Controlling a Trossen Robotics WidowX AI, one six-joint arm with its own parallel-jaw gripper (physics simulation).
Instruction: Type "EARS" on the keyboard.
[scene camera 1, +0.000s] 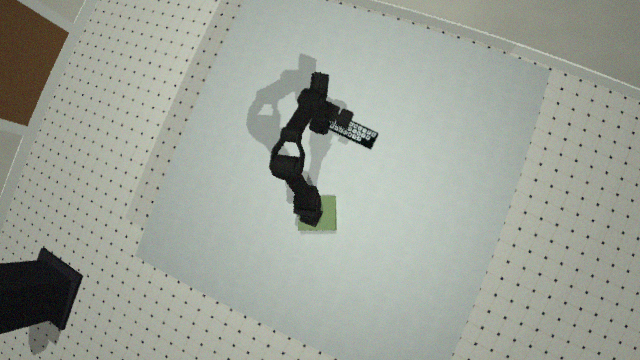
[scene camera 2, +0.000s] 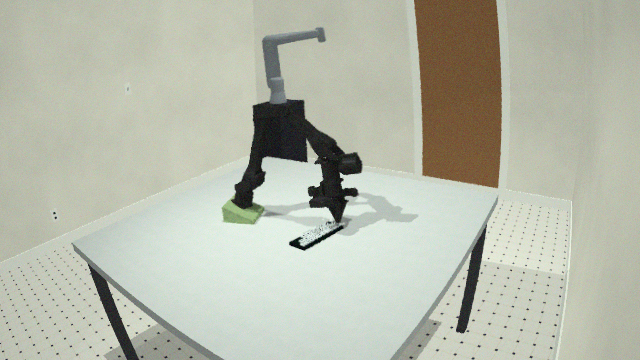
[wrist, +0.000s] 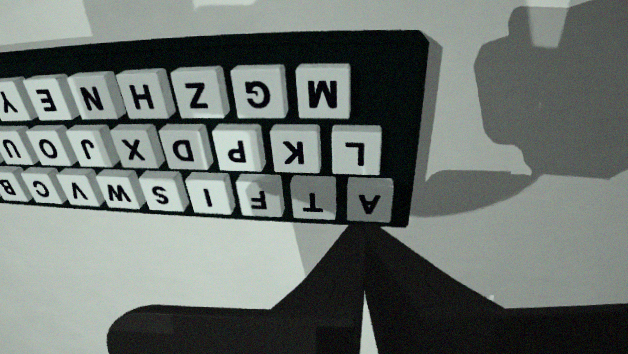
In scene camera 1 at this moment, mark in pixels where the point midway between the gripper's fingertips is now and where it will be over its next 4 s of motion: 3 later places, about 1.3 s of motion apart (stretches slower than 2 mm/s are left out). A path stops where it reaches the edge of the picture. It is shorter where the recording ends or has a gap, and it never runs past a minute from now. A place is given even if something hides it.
My gripper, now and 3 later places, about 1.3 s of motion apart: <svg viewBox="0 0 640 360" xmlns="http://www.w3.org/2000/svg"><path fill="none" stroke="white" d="M334 114L338 117L366 138L368 140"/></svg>
